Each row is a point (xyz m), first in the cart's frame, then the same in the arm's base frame.
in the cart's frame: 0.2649 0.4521 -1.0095
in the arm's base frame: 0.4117 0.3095 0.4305
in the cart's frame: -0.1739 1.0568 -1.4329
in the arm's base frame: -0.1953 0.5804 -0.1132
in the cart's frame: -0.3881 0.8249 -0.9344
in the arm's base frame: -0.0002 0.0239 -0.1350
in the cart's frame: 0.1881 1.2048 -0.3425
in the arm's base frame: -0.3755 -0.2879 0.6321
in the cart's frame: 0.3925 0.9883 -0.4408
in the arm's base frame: -0.1435 -0.1357 0.7780
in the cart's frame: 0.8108 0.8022 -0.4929
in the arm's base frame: 0.0680 0.0544 1.1406
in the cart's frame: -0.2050 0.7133 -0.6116
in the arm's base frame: 0.1057 -0.2153 0.1508
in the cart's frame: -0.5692 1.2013 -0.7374
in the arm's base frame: -0.3952 -0.2007 -0.2173
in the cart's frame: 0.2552 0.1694 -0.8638
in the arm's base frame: 0.6860 0.1523 0.4660
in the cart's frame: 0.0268 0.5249 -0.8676
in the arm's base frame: 0.3189 0.0951 0.2646
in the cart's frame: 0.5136 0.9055 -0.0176
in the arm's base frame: -0.0746 -0.4891 1.0445
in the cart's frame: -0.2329 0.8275 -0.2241
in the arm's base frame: -0.0285 -0.5775 0.2725
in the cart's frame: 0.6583 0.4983 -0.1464
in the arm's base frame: 0.3458 -0.3431 1.1173
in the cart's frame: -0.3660 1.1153 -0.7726
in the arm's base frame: -0.2964 -0.0989 -0.0447
